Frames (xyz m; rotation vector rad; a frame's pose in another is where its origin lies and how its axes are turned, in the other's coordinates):
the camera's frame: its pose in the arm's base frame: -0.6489 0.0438 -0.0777 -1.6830 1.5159 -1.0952
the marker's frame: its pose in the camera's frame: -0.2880 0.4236 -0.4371 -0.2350 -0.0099 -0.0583
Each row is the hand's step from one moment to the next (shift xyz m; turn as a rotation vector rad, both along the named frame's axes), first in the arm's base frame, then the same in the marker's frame.
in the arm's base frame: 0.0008 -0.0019 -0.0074 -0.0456 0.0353 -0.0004
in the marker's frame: 0.0003 0.0052 0.0057 -0.0364 0.0240 -0.0377
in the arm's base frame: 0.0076 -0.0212 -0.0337 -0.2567 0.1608 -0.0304
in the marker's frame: 0.0137 0.0233 0.0302 -0.1740 0.1627 -0.1896
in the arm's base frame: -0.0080 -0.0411 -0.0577 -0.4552 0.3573 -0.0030
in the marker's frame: 0.0273 0.0547 0.0366 -0.3680 0.2381 -0.3779
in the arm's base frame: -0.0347 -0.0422 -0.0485 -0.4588 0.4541 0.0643
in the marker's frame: 0.0293 0.0660 0.0108 -0.4481 0.1738 -0.4358
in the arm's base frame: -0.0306 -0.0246 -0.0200 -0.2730 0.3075 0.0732
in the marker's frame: 0.0184 0.0394 -0.0069 -0.2955 0.0712 -0.2865
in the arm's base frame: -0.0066 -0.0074 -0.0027 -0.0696 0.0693 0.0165
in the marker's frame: 0.0064 0.0077 -0.0023 -0.0669 0.0214 -0.0706
